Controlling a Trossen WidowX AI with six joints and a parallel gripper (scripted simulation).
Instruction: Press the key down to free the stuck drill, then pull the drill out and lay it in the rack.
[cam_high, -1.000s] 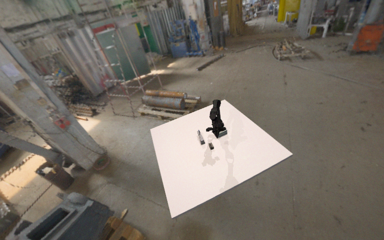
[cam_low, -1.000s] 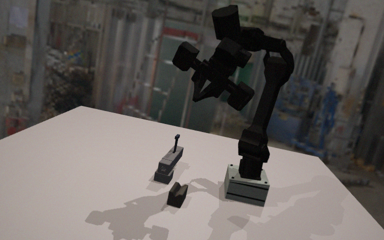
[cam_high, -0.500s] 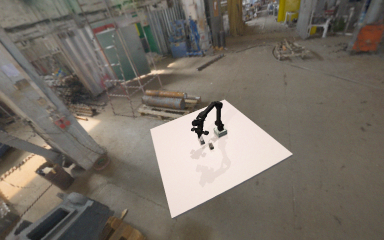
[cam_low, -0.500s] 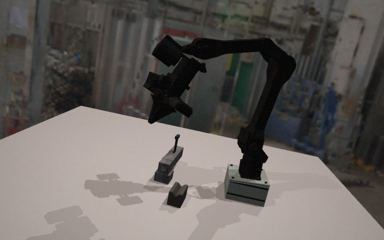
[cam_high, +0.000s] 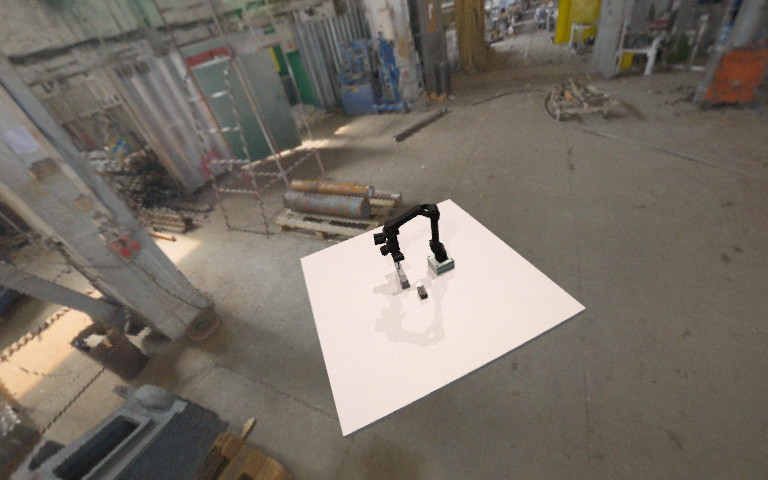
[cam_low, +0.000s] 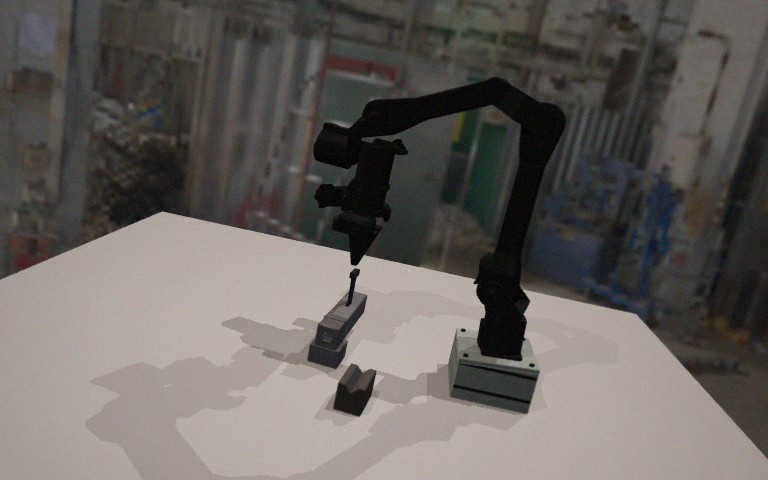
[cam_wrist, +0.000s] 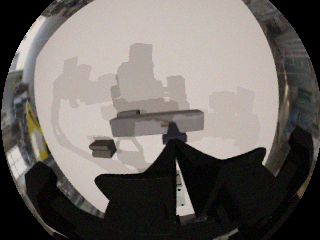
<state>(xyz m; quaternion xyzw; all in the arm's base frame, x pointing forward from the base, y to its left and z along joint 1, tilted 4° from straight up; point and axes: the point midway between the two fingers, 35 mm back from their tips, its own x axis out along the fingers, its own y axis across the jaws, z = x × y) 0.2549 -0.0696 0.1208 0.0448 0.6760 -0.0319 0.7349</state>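
My gripper tip is now 50 mm to the right of the drill and 90 mm above it. Round my gripper tip: rack 50 mm behind, 200 mm to the left, 120 mm below.
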